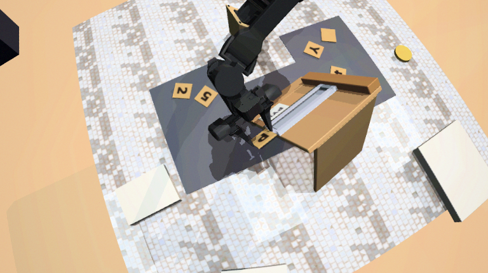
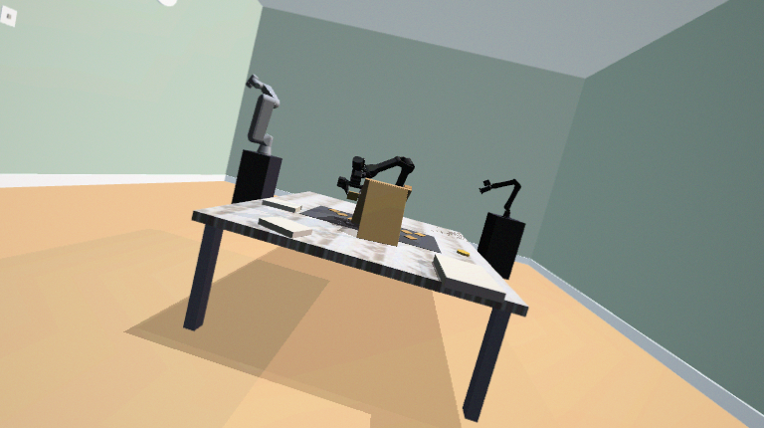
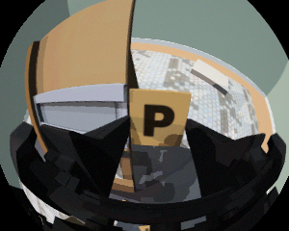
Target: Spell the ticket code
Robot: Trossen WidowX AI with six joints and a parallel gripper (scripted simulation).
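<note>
The white ticket lies 70 mm behind my gripper tip, 80 mm to the left of it and 70 mm below it. Also, from my gripper tip: L tile 190 mm behind, 10 mm to the left, 160 mm below; then P tile right at my gripper tip; then dark mat 200 mm behind, 140 mm to the left, 160 mm below.
</note>
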